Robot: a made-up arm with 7 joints.
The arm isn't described. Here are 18 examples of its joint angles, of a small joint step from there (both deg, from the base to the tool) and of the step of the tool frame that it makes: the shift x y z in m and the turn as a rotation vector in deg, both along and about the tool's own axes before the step.
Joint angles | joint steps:
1: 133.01 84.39 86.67 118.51 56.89 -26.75 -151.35 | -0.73 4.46 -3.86 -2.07 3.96 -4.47 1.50
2: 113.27 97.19 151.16 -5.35 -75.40 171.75 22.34 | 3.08 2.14 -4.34 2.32 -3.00 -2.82 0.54
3: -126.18 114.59 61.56 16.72 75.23 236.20 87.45 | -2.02 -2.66 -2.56 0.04 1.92 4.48 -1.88
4: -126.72 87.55 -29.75 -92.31 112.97 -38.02 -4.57 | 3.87 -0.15 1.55 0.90 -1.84 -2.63 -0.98
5: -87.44 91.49 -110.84 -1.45 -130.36 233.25 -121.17 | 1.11 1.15 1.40 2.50 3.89 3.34 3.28
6: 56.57 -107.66 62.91 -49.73 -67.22 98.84 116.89 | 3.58 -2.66 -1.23 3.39 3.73 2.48 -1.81
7: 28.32 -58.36 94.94 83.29 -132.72 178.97 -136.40 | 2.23 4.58 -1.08 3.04 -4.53 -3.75 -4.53
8: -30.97 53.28 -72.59 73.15 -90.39 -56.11 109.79 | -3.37 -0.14 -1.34 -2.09 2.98 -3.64 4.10
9: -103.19 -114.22 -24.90 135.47 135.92 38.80 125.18 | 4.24 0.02 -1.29 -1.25 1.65 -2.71 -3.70
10: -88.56 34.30 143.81 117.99 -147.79 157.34 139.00 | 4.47 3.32 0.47 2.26 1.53 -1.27 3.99
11: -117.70 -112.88 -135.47 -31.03 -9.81 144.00 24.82 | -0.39 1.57 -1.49 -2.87 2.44 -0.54 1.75
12: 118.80 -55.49 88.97 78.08 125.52 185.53 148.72 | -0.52 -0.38 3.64 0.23 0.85 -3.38 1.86
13: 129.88 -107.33 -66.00 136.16 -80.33 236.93 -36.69 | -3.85 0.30 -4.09 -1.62 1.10 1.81 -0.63
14: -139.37 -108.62 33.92 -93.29 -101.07 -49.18 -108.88 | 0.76 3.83 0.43 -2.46 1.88 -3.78 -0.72
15: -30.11 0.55 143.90 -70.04 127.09 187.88 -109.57 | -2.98 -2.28 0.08 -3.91 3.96 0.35 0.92
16: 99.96 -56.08 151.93 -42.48 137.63 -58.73 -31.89 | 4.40 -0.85 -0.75 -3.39 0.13 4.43 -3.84
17: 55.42 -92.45 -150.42 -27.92 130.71 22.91 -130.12 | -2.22 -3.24 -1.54 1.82 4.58 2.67 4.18
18: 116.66 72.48 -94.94 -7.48 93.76 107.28 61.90 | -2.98 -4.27 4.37 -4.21 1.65 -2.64 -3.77
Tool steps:
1: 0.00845 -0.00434 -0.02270 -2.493 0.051 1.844
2: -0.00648 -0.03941 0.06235 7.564 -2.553 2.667
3: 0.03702 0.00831 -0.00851 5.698 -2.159 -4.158
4: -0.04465 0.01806 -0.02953 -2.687 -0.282 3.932
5: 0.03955 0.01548 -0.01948 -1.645 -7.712 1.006
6: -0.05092 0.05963 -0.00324 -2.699 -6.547 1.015
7: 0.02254 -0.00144 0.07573 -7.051 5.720 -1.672
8: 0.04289 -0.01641 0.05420 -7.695 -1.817 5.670
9: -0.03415 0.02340 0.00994 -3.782 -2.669 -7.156
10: -0.01262 -0.01646 0.04829 -1.486 -4.356 2.875
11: 0.00816 0.00275 -0.00405 -0.328 1.194 2.101
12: -0.00391 -0.01158 -0.00835 -1.539 6.156 0.022
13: 0.01493 0.00137 -0.03511 -3.242 -1.658 -3.526
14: -0.03773 -0.00828 0.02433 2.576 8.141 -1.119
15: 0.02041 0.00216 -0.03262 5.554 -0.413 3.634
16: 0.01432 -0.05094 -0.04014 -6.494 1.913 -5.265
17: -0.00702 -0.04664 0.04896 -2.087 2.735 8.569
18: -0.08706 0.03672 0.01299 -3.268 -7.764 3.577
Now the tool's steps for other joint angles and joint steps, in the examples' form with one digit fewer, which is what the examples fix.
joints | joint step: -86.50 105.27 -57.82 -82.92 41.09 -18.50 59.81 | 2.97 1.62 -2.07 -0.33 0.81 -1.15 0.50
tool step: -0.0005 0.0079 0.0174 -4.57 0.36 0.29
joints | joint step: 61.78 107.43 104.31 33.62 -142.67 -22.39 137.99 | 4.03 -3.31 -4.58 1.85 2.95 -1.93 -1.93
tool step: -0.0240 0.0116 0.0816 -4.01 6.18 -4.01
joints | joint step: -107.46 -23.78 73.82 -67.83 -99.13 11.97 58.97 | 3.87 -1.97 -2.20 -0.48 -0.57 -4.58 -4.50
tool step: -0.0311 -0.0052 0.0341 -5.61 -2.44 -6.62
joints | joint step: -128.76 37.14 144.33 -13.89 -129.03 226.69 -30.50 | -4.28 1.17 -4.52 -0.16 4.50 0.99 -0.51
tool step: -0.0103 -0.0338 0.0140 -0.41 3.12 3.10
